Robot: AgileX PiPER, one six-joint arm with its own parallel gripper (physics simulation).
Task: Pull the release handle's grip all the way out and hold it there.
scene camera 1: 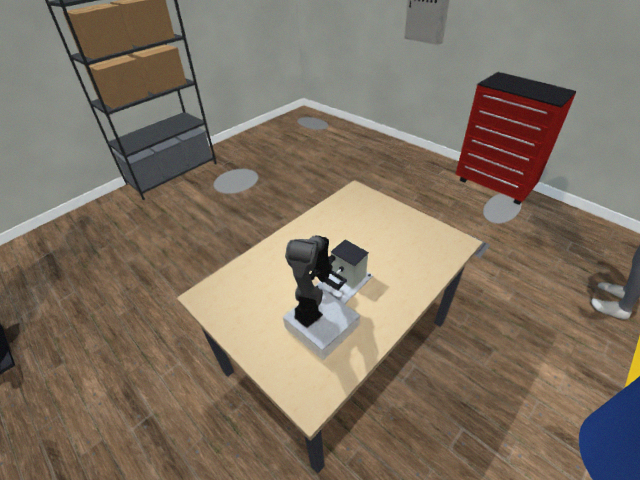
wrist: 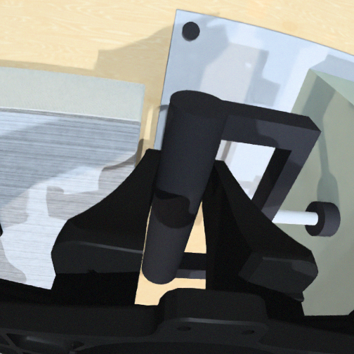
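The release handle's dark round grip [wrist: 187, 145] stands on a dark rectangular frame [wrist: 270, 120] in the wrist view. A length of pale rod [wrist: 296, 217] shows between that frame and the dark collar [wrist: 323, 219] on the grey-green box [wrist: 337, 165] [scene camera 1: 354, 269]. My gripper [wrist: 182, 170] [scene camera 1: 337, 279] is shut on the grip, one finger on each side of it; the fingers hide part of the frame. In the scene view the gripper is in front of the box, and the grip is too small and dark to make out.
The box stands on a pale plate [wrist: 200, 65] [scene camera 1: 356, 291] with a dark bolt [wrist: 190, 31] at its corner. My arm's silver base block [scene camera 1: 330, 330] [wrist: 65, 145] is close to the grip's other side. All stand on the wooden table [scene camera 1: 258, 351].
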